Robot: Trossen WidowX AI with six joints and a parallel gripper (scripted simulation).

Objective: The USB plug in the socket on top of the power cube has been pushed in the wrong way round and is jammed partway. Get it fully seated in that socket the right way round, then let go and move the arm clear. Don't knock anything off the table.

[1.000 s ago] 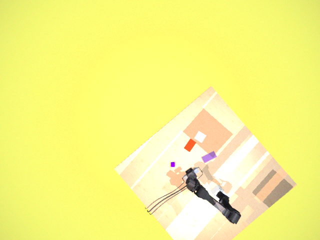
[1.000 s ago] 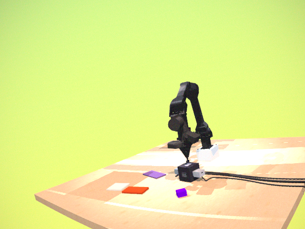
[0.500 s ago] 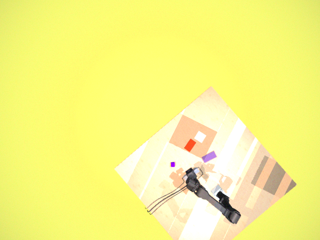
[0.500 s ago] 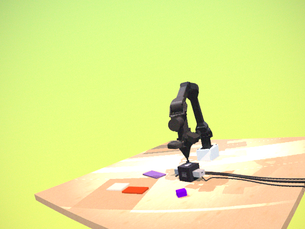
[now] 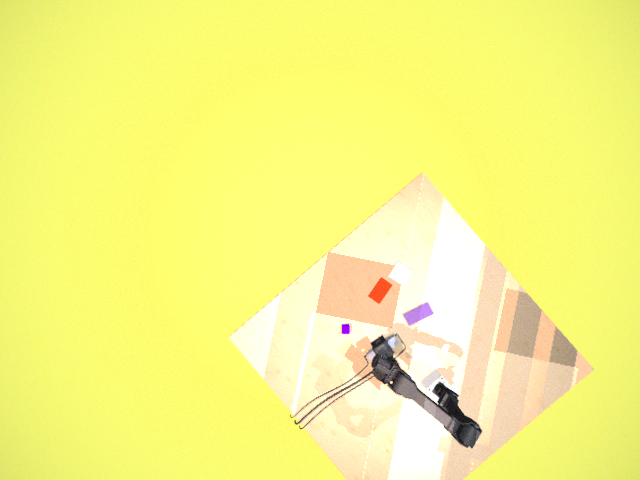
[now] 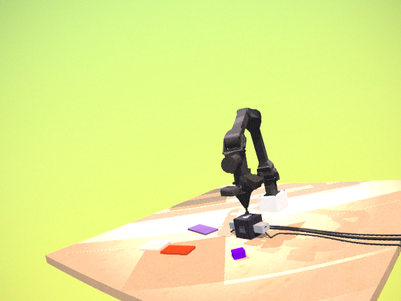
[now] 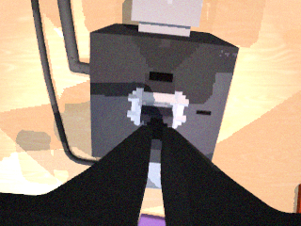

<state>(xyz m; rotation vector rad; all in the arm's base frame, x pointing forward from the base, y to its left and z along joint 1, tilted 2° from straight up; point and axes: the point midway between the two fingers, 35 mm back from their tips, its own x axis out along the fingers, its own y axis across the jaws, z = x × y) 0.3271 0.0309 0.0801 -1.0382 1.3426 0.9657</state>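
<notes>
Now: gripper tip 2 cm above the usb plug. From my gripper tip the other things lie so: usb socket (4 cm below); then purple block (19 cm ahead, 5 cm to the left, 10 cm below); then purple flat tile (5 cm behind, 25 cm to the right, 11 cm below).
</notes>
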